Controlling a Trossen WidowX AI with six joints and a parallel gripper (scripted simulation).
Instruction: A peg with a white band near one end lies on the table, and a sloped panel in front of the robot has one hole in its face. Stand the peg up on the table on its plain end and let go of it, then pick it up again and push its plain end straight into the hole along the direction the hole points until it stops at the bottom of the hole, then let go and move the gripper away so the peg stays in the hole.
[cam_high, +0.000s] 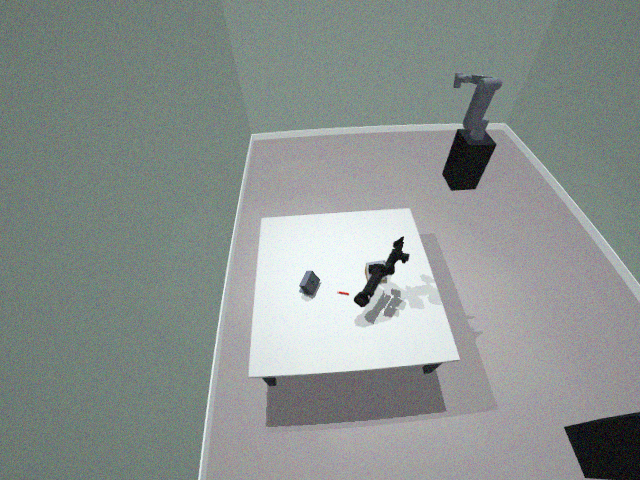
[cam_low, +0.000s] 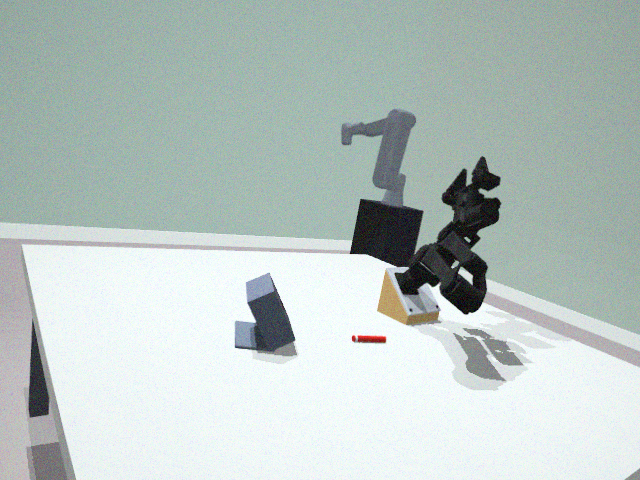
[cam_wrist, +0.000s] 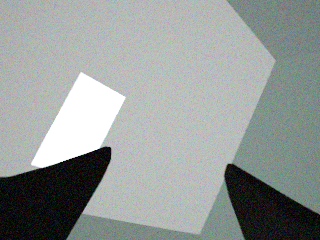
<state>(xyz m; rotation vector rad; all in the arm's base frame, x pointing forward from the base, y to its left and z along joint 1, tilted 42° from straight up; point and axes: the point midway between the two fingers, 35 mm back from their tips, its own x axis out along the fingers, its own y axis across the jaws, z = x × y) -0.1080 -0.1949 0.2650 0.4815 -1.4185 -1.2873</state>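
My gripper tip is 430 mm above the red peg, 380 mm short of it and 100 mm to the right of it. From my gripper tip the other things lie so: grey sloped panel: 590 mm ahead, 380 mm below, 30 mm to the left.
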